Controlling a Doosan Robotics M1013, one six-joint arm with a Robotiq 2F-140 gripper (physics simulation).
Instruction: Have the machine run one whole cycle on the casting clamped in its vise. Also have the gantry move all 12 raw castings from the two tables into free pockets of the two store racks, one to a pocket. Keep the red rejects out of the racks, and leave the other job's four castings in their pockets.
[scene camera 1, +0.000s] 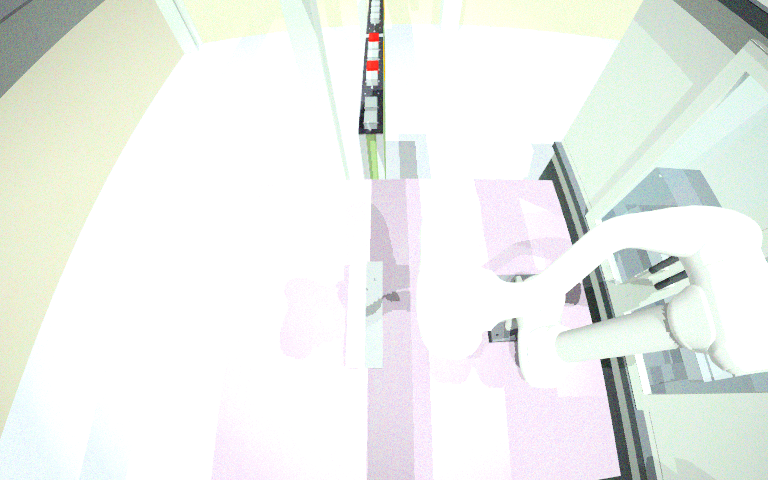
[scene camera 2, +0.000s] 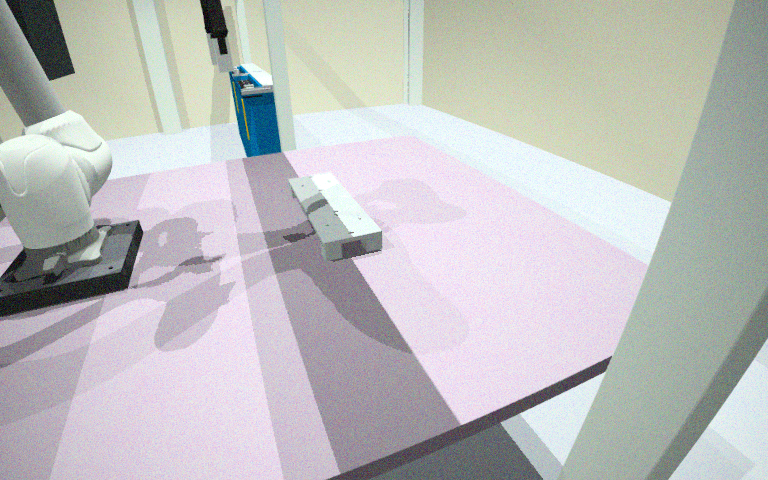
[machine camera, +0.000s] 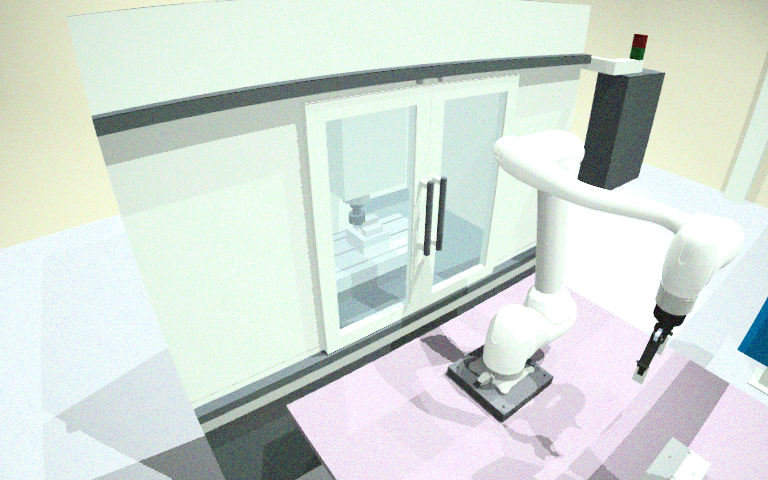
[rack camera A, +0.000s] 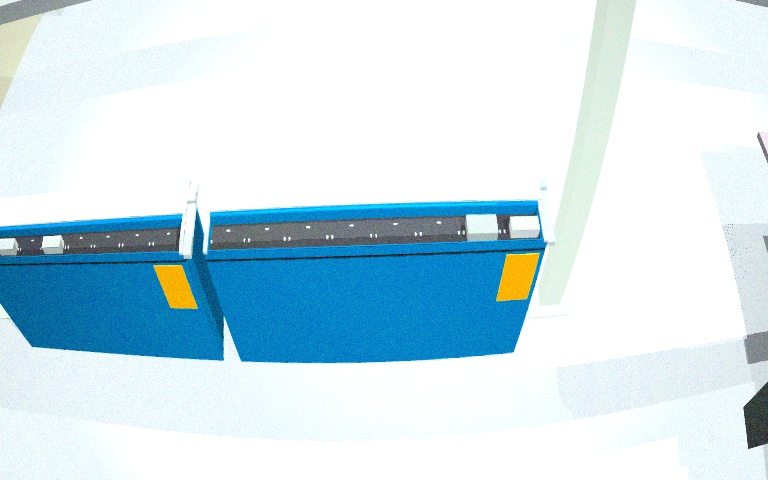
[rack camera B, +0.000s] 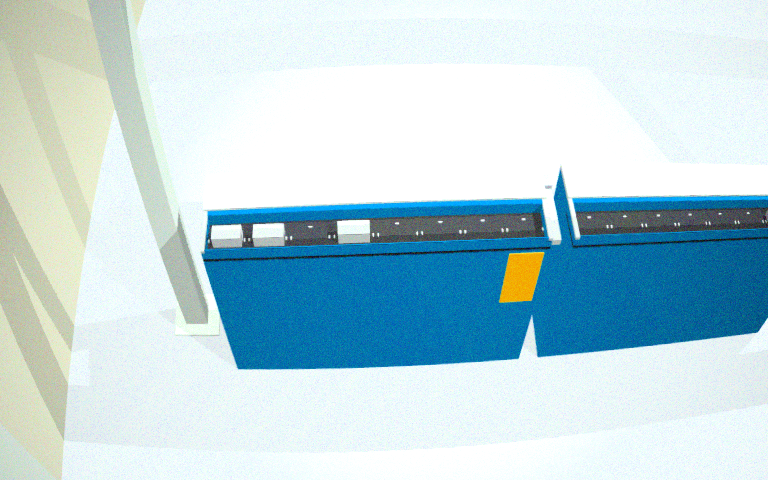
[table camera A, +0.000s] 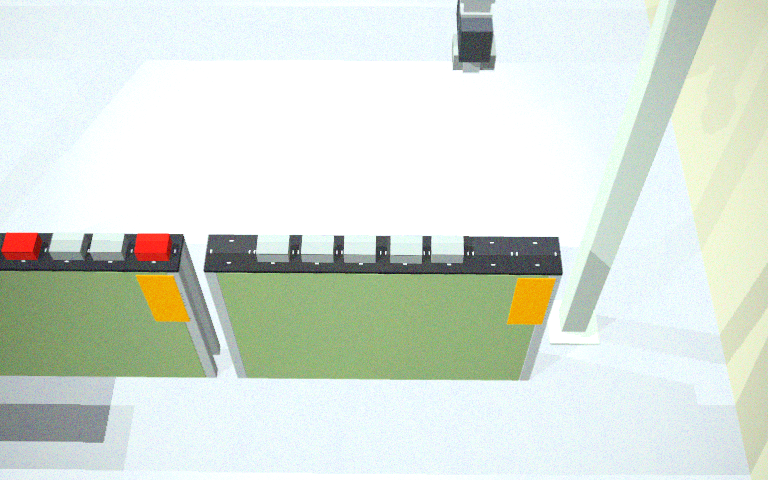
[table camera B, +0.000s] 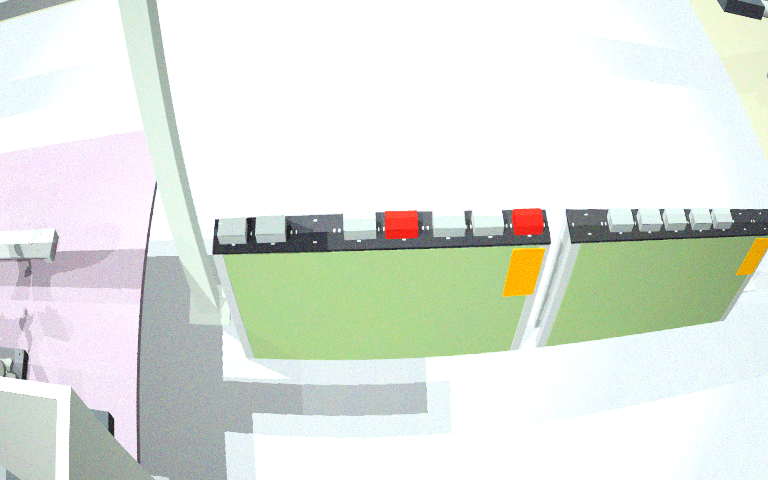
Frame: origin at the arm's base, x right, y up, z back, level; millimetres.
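Seen in the pictures: gripper, fingertip midpoint: (scene camera 2: 222, 67); arm's base, origin of the base link: (scene camera 2: 68, 253) (machine camera: 501, 369).
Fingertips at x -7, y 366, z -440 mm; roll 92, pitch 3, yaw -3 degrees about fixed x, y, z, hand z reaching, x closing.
Note:
Offsets run from my fingertips to a thing's middle. "*": to the spot under its first point. Level surfaces: height alone.
My gripper (scene camera 2: 218, 57) (machine camera: 651, 362) is open, high over the pink table. The machine doors {* dz +843, dx +23, dy +221 mm} (machine camera: 433, 186) are shut; the spindle (machine camera: 356, 212) is low at the casting in the vise (machine camera: 368, 240). One store rack (rack camera A: 368, 305) holds two castings near its right end; the other rack (rack camera B: 368, 305) holds three. One table (table camera A: 379, 328) carries five grey castings. The other table (table camera B: 385, 305) carries five grey castings and two red rejects {dz -153, dx +1661, dy -334 mm} (table camera B: 400, 224) (table camera B: 527, 221). The raised gantry head (table camera A: 474, 45) has a light grey block, apparently a casting, at its lower end.
A pale block {dz -209, dx +29, dy -382 mm} (scene camera 1: 373, 322) (scene camera 2: 339, 215) lies on the pink table {dy -409 mm} (scene camera 2: 509, 254). A dark control panel (machine camera: 620, 130) hangs beside the arm, under a red and green stack light {* dz +746, dx -1250, dy +667 mm} (machine camera: 638, 48). Upright posts (rack camera A: 589, 141) (rack camera B: 141, 141) (table camera A: 634, 169) (table camera B: 164, 141) stand near racks and tables.

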